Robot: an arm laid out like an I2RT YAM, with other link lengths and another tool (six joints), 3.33 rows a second.
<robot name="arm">
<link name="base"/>
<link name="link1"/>
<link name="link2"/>
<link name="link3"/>
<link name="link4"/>
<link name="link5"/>
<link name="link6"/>
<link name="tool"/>
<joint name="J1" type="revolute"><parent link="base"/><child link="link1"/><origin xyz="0 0 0.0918" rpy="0 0 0"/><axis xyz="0 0 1"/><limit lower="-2.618" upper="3.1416"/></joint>
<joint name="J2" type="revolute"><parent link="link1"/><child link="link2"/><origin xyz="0.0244 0.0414 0.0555" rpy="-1.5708 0 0"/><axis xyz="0 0 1"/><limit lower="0" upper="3.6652"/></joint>
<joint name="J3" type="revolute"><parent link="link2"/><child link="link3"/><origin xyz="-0.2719 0 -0.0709" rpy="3.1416 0 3.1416"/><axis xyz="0 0 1"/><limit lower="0" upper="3.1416"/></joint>
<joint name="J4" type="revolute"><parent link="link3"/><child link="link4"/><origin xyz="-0.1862 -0.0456 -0.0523" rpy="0 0 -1.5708"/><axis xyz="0 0 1"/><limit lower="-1.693" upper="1.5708"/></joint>
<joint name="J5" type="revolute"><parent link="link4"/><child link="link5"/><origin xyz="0.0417 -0.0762 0.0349" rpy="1.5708 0 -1.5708"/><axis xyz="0 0 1"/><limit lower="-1.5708" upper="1.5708"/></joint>
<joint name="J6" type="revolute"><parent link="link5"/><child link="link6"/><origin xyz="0.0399 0 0.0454" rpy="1.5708 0 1.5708"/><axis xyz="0 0 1"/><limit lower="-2.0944" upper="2.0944"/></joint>
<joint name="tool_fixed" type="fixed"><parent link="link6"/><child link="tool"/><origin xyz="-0.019 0.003 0.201" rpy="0 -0.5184 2.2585"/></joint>
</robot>
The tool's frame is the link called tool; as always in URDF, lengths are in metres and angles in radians.
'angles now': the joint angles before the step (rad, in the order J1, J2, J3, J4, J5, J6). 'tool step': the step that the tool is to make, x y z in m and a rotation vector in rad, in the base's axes. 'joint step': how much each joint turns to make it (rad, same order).
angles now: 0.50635 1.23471 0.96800 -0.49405 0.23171 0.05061
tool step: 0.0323 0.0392 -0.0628 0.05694 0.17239 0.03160
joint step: -0.04133 0.31717 0.05951 0.12591 -0.14550 0.03546
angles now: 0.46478 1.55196 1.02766 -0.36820 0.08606 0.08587
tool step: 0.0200 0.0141 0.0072 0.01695 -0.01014 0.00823
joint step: 0.00147 0.06939 0.09220 -0.00626 -0.01248 0.00149
